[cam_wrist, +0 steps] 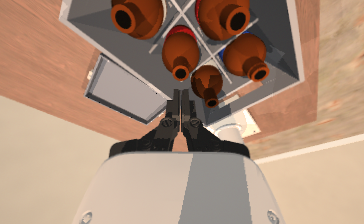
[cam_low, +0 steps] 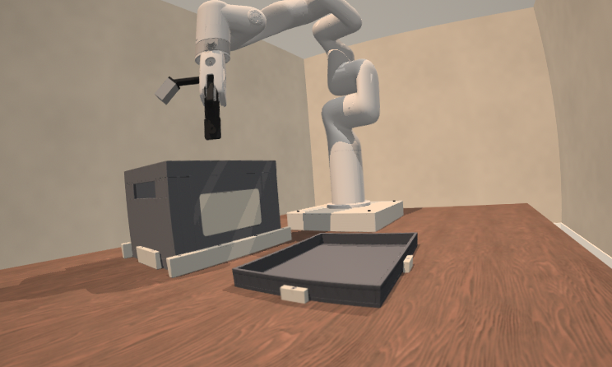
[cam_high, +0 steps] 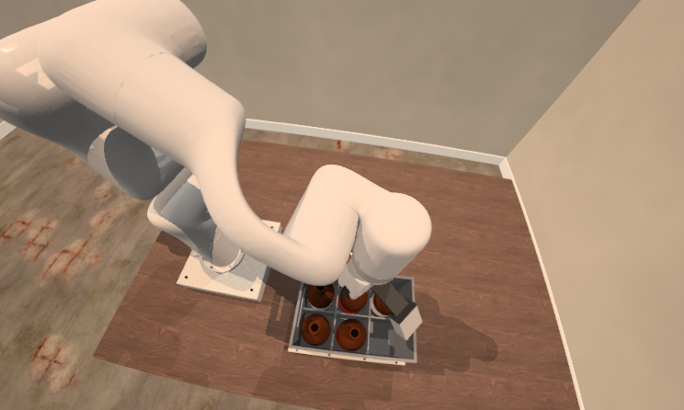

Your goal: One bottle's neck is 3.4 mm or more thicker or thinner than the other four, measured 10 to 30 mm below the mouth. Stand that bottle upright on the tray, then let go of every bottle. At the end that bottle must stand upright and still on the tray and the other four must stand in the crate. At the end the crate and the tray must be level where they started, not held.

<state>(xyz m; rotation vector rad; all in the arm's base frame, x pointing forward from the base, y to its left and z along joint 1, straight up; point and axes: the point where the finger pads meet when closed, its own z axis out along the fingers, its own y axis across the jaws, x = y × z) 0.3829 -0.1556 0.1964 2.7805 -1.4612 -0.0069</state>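
Now: hand 10 mm past the dark grey crate, 50 mm to the left of it and 160 mm above it. Also, from my hand: dark tray (40 mm ahead, 250 mm to the left, 230 mm below); brown bottle (150 mm below).
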